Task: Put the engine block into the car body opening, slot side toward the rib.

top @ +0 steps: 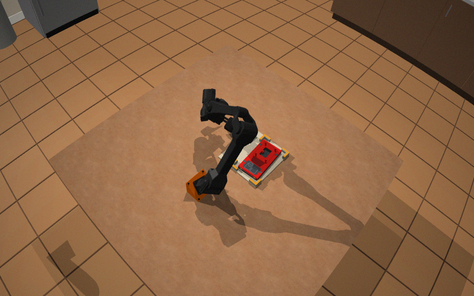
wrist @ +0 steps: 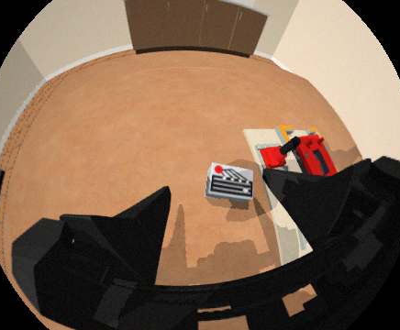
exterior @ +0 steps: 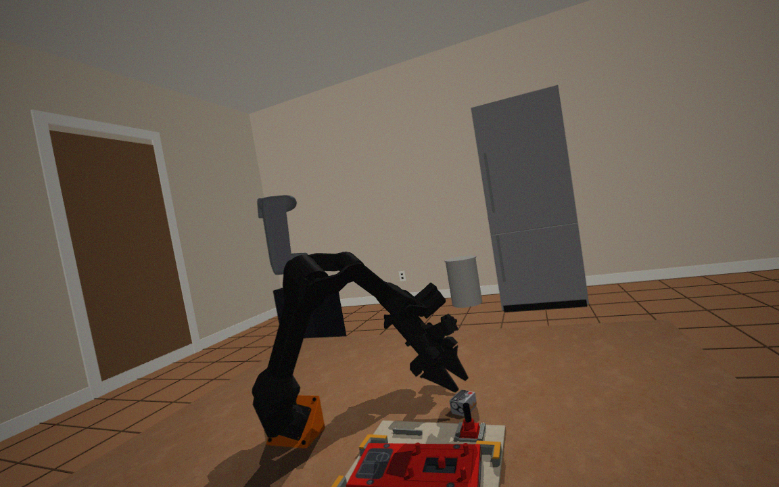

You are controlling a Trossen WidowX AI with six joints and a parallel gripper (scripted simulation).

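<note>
Now: the grey engine block 2 cm to the right of my gripper tip and 3 cm below it.
</note>
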